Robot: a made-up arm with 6 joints. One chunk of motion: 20 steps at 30 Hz.
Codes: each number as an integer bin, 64 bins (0 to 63) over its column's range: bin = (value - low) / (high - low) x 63, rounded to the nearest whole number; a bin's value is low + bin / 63 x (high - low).
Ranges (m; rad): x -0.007..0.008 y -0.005..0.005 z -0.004..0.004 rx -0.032..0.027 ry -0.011..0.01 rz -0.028..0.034
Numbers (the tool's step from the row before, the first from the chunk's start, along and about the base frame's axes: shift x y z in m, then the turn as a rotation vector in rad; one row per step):
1: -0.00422 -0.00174 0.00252 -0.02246 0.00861 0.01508
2: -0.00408 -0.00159 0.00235 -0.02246 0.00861 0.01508
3: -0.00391 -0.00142 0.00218 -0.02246 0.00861 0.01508
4: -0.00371 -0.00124 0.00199 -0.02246 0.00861 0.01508
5: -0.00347 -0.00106 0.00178 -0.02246 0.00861 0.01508
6: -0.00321 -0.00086 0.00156 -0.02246 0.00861 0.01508
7: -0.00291 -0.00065 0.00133 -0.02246 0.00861 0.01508
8: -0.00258 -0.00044 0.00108 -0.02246 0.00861 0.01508
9: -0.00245 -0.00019 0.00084 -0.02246 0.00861 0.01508
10: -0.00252 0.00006 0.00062 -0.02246 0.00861 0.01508
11: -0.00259 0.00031 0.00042 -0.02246 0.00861 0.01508
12: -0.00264 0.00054 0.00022 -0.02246 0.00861 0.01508
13: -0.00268 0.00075 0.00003 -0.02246 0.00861 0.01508
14: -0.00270 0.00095 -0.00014 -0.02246 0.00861 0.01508
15: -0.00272 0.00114 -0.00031 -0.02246 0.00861 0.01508
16: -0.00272 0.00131 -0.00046 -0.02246 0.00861 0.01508
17: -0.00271 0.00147 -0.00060 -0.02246 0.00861 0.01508
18: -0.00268 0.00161 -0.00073 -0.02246 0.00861 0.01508
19: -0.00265 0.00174 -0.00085 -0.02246 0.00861 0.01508
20: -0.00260 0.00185 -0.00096 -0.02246 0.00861 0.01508
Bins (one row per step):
1: 12 21 51 10 59 44
2: 12 21 50 10 59 44
3: 13 23 49 10 59 44
4: 14 24 47 10 59 44
5: 15 25 46 10 59 44
6: 16 26 44 10 59 44
7: 17 27 42 10 59 44
8: 19 29 40 10 59 44
9: 19 30 38 10 59 44
10: 19 32 36 10 59 44
11: 19 33 35 10 59 44
12: 18 35 33 10 59 44
13: 18 36 32 10 59 44
14: 18 37 30 10 59 44
15: 18 39 29 10 59 44
16: 18 40 28 10 59 44
17: 18 41 27 10 59 44
18: 18 42 26 10 59 44
19: 18 42 25 10 59 44
20: 18 43 24 10 59 44

